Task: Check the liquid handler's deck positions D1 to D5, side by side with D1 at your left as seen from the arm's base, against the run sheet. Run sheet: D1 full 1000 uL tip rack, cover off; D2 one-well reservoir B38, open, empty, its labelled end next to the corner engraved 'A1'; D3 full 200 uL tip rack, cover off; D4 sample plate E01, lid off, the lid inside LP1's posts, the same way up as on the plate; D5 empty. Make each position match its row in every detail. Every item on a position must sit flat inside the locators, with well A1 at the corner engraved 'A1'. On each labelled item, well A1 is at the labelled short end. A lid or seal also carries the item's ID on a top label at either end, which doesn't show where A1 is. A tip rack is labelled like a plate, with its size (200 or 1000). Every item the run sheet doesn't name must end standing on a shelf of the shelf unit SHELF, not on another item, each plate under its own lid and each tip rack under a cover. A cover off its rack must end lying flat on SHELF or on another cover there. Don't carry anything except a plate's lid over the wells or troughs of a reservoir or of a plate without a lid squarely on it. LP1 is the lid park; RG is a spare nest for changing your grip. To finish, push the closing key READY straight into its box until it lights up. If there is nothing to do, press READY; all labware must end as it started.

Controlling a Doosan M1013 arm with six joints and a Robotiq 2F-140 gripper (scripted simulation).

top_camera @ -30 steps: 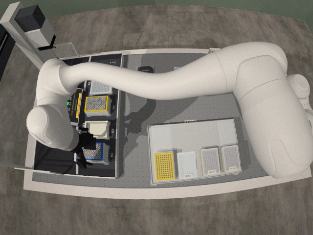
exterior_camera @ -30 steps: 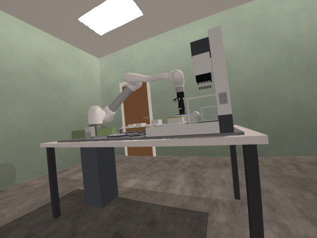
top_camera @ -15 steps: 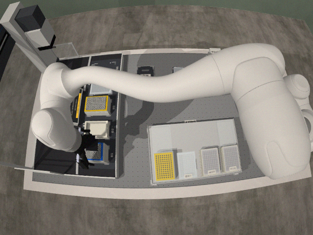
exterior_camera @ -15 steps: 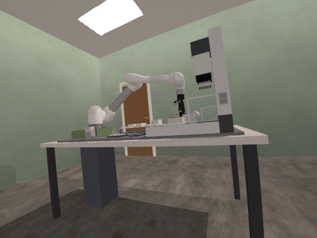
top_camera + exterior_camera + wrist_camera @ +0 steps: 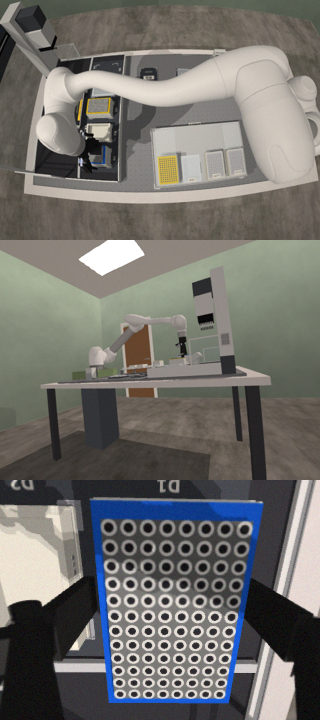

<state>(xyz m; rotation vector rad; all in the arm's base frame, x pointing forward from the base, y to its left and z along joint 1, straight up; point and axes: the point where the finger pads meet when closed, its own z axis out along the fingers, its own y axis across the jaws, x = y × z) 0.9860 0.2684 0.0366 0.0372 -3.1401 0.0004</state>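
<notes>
The blue-rimmed tip rack lies 10 mm to the right of my hand and 10 mm behind it. Round my hand: yellow-rimmed tip rack 240 mm to the right, 20 mm below, 10 mm ahead; white sample plate 370 mm to the right, 60 mm below, 10 mm ahead; cream one-well reservoir 120 mm to the right, 60 mm below.
</notes>
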